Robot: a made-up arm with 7 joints.
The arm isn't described. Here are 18 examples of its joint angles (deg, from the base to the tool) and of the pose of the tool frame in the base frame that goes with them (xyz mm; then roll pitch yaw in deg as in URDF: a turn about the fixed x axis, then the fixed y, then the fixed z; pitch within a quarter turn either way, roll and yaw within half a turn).
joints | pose
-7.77 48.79 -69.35 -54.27 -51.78 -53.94 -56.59 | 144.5 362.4 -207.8 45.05 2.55 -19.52
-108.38 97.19 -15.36 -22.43 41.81 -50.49 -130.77 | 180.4 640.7 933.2 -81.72 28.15 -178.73
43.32 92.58 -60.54 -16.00 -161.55 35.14 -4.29 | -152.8 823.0 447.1 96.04 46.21 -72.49
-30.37 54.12 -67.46 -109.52 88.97 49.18 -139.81 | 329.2 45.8 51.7 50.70 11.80 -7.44
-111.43 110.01 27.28 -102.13 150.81 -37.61 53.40 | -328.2 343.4 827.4 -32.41 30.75 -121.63
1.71 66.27 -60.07 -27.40 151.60 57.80 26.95 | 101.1 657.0 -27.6 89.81 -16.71 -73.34
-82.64 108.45 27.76 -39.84 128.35 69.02 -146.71 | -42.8 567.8 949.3 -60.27 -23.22 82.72
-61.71 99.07 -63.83 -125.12 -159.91 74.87 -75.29 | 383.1 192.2 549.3 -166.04 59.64 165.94
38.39 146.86 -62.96 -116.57 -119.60 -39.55 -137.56 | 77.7 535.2 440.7 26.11 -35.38 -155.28
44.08 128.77 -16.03 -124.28 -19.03 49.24 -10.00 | 241.3 433.1 286.6 72.71 -56.43 50.56
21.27 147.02 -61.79 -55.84 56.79 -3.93 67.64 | 197.6 648.4 765.9 5.66 30.65 163.71
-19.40 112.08 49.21 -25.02 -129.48 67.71 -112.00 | -19.7 638.1 916.7 -72.68 -23.70 -6.06
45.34 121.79 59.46 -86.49 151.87 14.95 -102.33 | 469.8 285.8 768.2 1.90 21.01 71.19
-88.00 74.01 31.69 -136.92 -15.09 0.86 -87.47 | 11.8 175.6 881.9 -149.17 28.49 144.27
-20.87 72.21 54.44 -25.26 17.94 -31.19 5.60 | 256.7 761.7 458.3 -101.23 49.03 57.75
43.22 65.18 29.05 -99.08 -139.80 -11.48 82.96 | 153.5 603.5 272.9 25.30 -39.76 97.77
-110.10 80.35 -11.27 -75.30 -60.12 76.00 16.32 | 219.1 353.9 1103.7 -135.80 55.62 71.99
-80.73 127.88 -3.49 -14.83 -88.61 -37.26 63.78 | -169.1 682.2 811.7 -30.36 32.08 138.07
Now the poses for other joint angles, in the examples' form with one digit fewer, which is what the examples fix.
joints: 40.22 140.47 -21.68 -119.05 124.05 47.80 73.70
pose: 272 380 338 58.5 -4.1 -103.5
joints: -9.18 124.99 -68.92 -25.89 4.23 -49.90 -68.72
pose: 4 751 733 132.9 -45.7 0.2
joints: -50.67 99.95 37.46 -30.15 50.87 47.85 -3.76
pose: 165 702 861 -169.7 62.2 -33.6
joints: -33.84 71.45 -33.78 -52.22 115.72 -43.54 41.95
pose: 511 537 359 -153.1 7.8 -43.8
